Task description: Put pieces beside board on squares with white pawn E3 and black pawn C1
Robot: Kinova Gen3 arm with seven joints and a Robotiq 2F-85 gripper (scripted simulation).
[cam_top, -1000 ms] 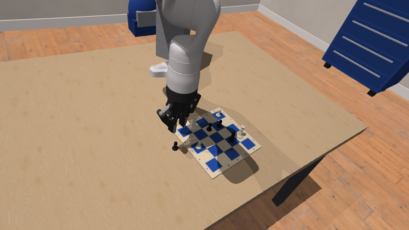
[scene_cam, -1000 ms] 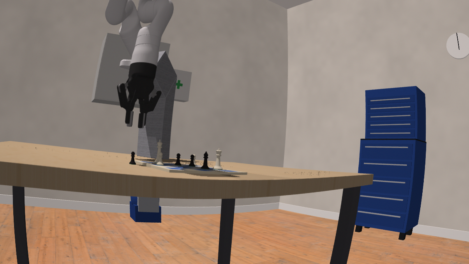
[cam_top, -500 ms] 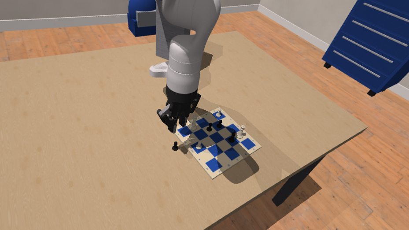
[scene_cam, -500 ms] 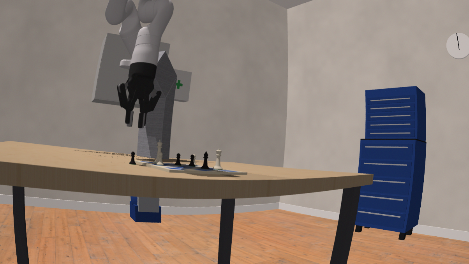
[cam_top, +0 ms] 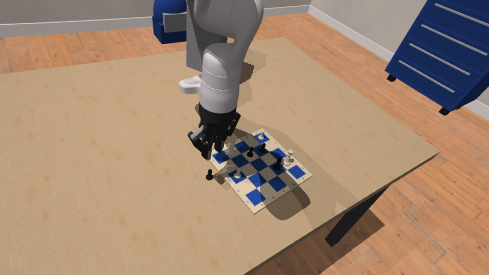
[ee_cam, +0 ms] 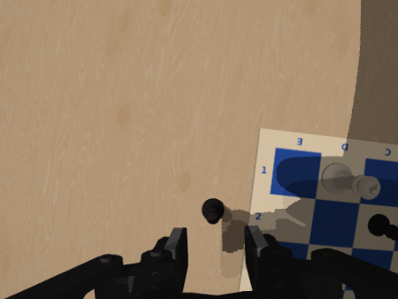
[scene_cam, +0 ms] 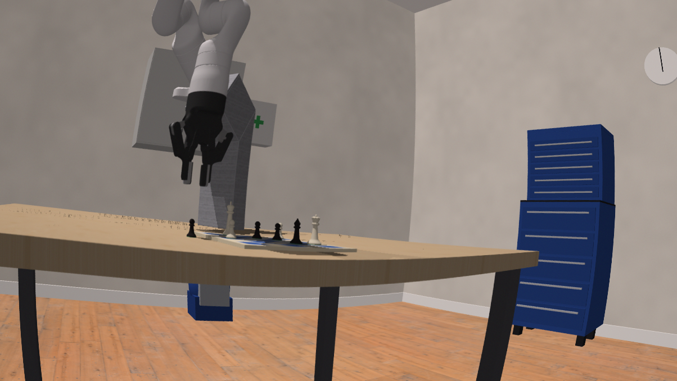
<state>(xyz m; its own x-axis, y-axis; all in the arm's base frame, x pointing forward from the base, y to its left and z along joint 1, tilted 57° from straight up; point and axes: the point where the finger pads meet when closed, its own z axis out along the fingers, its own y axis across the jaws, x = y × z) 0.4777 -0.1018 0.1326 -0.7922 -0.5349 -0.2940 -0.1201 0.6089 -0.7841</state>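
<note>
My gripper is now 4 cm past the white king, 10 cm to the right of it and 7 cm above it. The rest, counted from my hand: white queen 8 cm ahead, 21 cm to the left, 8 cm below; then cream chessboard 4 cm ahead, 14 cm to the left, 10 cm below; then black bishop 7 cm ahead, 17 cm to the left, 8 cm below.
</note>
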